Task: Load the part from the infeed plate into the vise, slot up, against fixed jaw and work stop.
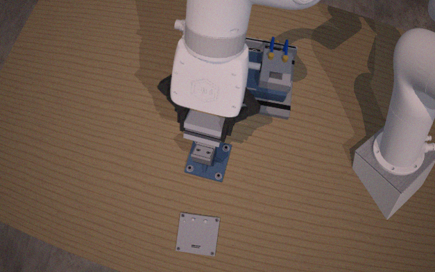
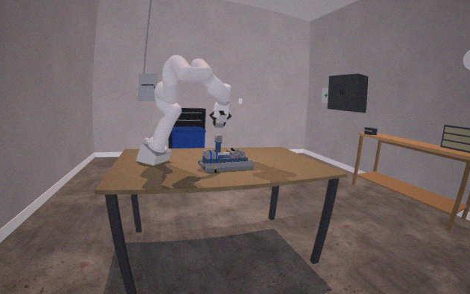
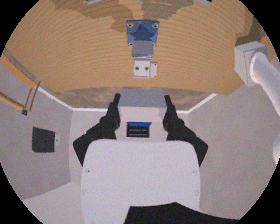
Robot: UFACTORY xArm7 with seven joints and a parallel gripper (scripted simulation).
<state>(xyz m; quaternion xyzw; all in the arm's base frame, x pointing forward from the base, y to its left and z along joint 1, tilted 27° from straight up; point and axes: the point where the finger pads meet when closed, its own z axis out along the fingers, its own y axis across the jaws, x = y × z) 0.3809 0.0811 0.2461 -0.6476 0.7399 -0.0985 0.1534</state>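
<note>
The part lies 1 cm to the left of my hand and 1 cm below it. The rest, counted from my hand: work stop post (19 cm below, 15 cm to the right, 2 cm ahead); work stop (17 cm to the right, 15 cm below, 1 cm ahead); moving jaw (21 cm to the right, 17 cm below, 3 cm behind).
</note>
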